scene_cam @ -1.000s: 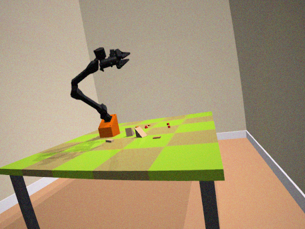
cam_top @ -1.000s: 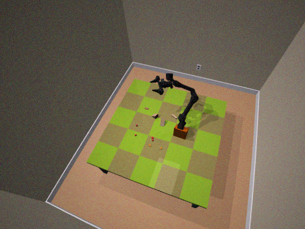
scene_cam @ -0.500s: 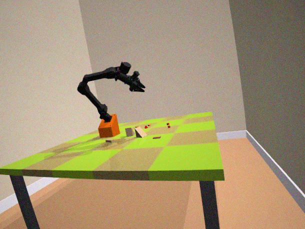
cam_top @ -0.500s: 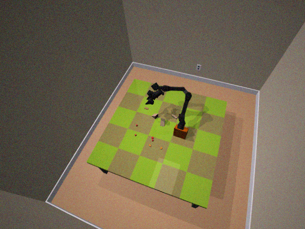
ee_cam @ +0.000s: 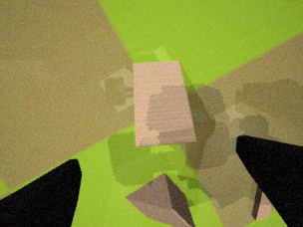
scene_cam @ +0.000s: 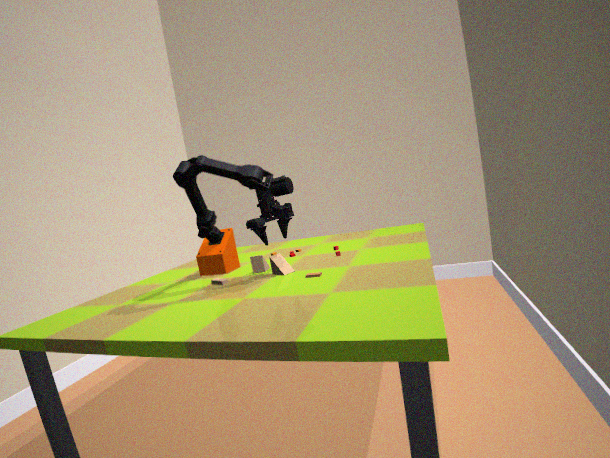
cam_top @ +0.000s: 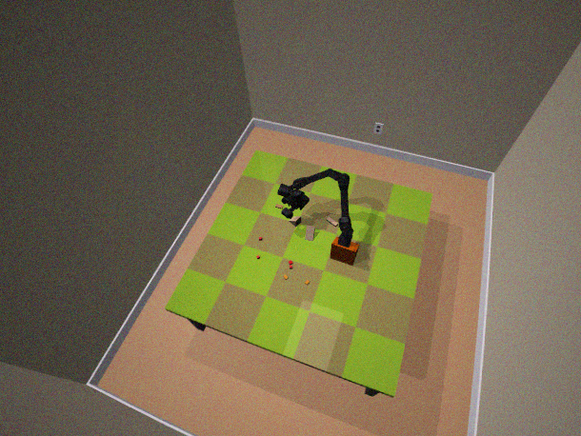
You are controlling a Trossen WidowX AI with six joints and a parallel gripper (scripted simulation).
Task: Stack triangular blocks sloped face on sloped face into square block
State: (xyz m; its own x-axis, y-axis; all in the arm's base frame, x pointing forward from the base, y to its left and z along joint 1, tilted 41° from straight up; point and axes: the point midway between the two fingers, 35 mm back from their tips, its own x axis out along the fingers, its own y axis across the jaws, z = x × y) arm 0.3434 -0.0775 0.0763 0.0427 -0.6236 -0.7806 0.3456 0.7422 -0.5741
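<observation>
Right now my gripper tip is 100 mm above the triangular block and 10 mm to the left of it. Round my gripper tip: small flat tan piece: 210 mm behind, 110 mm below, 100 mm to the right; then small brown bar: 160 mm ahead, 110 mm below, 80 mm to the right.
</observation>
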